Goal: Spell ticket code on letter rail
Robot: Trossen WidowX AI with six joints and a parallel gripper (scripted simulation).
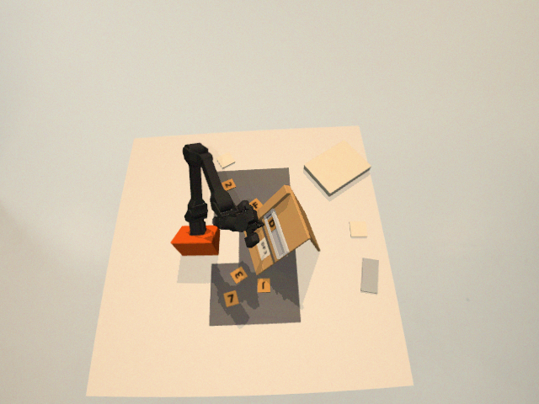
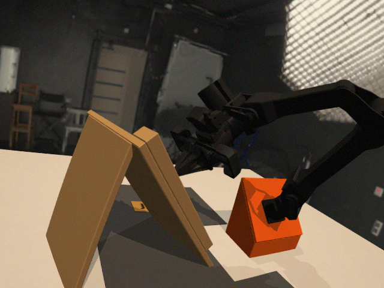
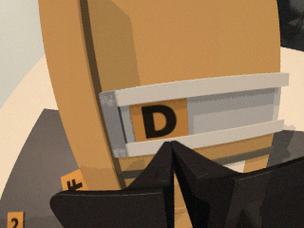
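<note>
My gripper tip is now 40 mm short of the d tile, 20 mm above it and 10 mm to the right of it. The rest, counted from my gripper tip: cream slab 390 mm ahead, 370 mm to the left, 170 mm below; white ticket 110 mm below, 60 mm to the right, 10 mm behind; grey plate 450 mm ahead, 200 mm to the right, 190 mm below.
</note>
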